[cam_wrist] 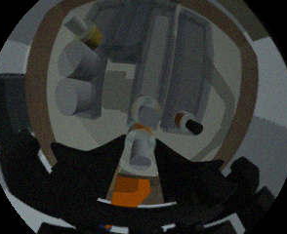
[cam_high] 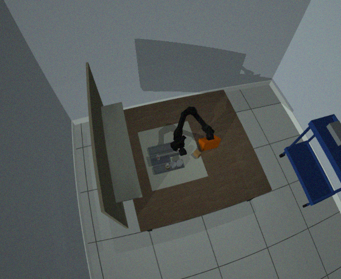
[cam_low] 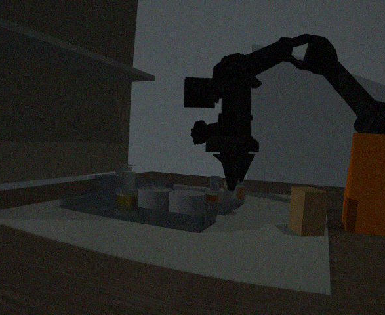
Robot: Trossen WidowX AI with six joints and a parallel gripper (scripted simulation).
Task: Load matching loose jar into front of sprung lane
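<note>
Now: gripper tip 180 mm short of the grey lane rack, 30 mm to the right of it and 30 mm above it. Round my gripper tip: pusher plate 150 mm ahead, 40 mm to the left; tan box 150 mm behind, 70 mm to the left, 10 mm below; shelf 540 mm ahead, 20 mm to the left, 320 mm above.
</note>
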